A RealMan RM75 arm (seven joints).
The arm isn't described. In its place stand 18 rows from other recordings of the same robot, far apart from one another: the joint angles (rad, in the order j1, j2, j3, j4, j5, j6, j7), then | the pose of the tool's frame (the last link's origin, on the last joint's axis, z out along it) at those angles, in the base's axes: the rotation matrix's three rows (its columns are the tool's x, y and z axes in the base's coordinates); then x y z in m.
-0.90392, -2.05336, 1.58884, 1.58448, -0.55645, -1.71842, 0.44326 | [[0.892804 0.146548 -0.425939], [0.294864 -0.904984 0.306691], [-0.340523 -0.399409 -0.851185]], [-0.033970 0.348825 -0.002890]
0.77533, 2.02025, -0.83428, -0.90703, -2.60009, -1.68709, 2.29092 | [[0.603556 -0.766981 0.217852], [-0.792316 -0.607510 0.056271], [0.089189 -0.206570 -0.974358]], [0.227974 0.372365 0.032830]
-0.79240, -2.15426, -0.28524, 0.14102, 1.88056, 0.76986, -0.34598 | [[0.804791 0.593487 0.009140], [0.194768 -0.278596 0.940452], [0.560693 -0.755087 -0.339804]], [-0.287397 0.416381 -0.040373]
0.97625, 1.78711, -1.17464, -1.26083, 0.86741, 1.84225, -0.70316 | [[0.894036 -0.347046 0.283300], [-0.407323 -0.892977 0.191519], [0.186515 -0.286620 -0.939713]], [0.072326 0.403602 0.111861]
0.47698, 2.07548, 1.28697, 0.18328, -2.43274, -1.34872, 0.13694 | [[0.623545 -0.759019 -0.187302], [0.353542 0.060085 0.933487], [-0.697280 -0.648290 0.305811]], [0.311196 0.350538 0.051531]
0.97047, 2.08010, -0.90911, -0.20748, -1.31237, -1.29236, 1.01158 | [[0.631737 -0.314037 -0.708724], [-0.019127 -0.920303 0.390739], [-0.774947 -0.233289 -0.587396]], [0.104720 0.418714 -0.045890]
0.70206, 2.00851, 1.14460, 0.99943, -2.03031, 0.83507, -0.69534 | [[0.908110 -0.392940 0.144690], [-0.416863 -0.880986 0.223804], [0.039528 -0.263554 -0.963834]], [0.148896 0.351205 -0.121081]
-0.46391, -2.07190, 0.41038, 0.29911, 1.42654, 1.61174, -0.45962 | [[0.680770 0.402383 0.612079], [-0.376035 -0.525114 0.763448], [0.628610 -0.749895 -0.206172]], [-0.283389 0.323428 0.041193]
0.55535, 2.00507, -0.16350, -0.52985, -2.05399, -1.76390, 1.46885 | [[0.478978 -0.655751 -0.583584], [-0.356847 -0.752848 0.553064], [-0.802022 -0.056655 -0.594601]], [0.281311 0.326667 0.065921]
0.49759, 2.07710, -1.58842, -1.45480, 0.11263, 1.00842, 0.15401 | [[0.654645 -0.614815 0.439821], [-0.660132 -0.181462 0.728901], [-0.368329 -0.767511 -0.524653]], [0.177634 0.404384 0.025802]
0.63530, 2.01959, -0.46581, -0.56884, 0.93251, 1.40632, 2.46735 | [[0.101256 0.967141 -0.233207], [0.876723 0.024048 0.480394], [0.470217 -0.253100 -0.845480]], [0.285519 0.367560 0.021969]
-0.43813, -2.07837, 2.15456, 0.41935, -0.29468, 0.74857, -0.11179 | [[0.858151 0.478233 0.186735], [0.096964 -0.508153 0.855791], [0.504157 -0.716292 -0.482444]], [-0.276483 0.344150 -0.087817]
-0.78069, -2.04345, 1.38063, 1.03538, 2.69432, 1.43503, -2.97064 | [[0.424763 0.718810 -0.550352], [0.902059 -0.387481 0.190126], [-0.076586 -0.577209 -0.812997]], [-0.195176 0.391863 -0.011495]
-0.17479, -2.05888, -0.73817, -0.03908, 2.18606, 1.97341, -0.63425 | [[0.287606 0.841098 0.458080], [-0.462086 -0.297077 0.835596], [0.838903 -0.451995 0.303219]], [-0.335450 0.196819 0.060355]
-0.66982, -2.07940, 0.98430, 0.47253, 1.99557, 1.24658, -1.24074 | [[0.943177 0.270236 0.193363], [0.221313 -0.944932 0.241088], [0.247865 -0.184595 -0.951046]], [-0.246243 0.353331 -0.065965]
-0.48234, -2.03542, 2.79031, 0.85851, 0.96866, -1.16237, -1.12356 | [[0.860936 -0.401867 -0.311917], [0.270468 -0.157712 0.949723], [-0.430856 -0.902014 -0.027088]], [-0.271757 0.317267 -0.073026]
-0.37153, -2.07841, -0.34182, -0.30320, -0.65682, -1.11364, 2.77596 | [[0.698652 0.607347 0.378172], [0.215712 -0.682788 0.698046], [0.682168 -0.406115 -0.608044]], [-0.282813 0.254484 -0.120546]
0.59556, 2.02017, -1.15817, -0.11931, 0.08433, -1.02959, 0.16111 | [[0.701531 -0.712575 0.009483], [0.143125 0.153917 0.977663], [-0.698118 -0.684504 0.209965]], [0.338483 0.396887 0.077981]
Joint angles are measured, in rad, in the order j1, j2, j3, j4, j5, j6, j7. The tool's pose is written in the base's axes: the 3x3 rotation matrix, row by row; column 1 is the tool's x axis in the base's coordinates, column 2 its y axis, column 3 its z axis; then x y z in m. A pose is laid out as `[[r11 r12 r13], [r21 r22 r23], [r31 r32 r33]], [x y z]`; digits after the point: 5 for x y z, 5 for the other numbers.
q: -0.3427 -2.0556 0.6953 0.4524 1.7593 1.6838 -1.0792
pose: [[0.66051 0.48943 0.56937], [0.25280 -0.85903 0.44515], [0.70698 -0.15009 -0.69113]], [-0.29991 0.26279 -0.00398]
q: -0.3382 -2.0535 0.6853 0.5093 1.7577 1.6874 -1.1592
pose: [[0.64937 0.51565 0.55895], [0.27642 -0.84478 0.45820], [0.70846 -0.14304 -0.69111]], [-0.29983 0.26844 0.00726]
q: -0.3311 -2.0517 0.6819 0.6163 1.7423 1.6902 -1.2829
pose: [[0.63980 0.54295 0.54394], [0.29541 -0.82711 0.47814], [0.70950 -0.14523 -0.68958]], [-0.29634 0.27854 0.02706]
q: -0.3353 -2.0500 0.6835 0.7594 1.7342 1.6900 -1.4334
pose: [[0.64484 0.55619 0.52424], [0.30713 -0.81664 0.48864], [0.69989 -0.15408 -0.69743]], [-0.28541 0.29281 0.05129]
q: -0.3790 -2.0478 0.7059 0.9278 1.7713 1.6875 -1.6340
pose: [[0.67519 0.55292 0.48825], [0.34374 -0.82150 0.45495], [0.65265 -0.13935 -0.74473]], [-0.25911 0.31406 0.07154]
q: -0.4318 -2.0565 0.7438 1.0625 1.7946 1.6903 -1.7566
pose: [[0.72192 0.50402 0.47412], [0.32685 -0.85230 0.40836], [0.60991 -0.13984 -0.78003]], [-0.22468 0.33056 0.08034]
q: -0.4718 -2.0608 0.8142 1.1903 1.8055 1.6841 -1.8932
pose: [[0.75973 0.46716 0.45231], [0.32497 -0.87527 0.35817], [0.56322 -0.12513 -0.81678]], [-0.18903 0.34044 0.08379]
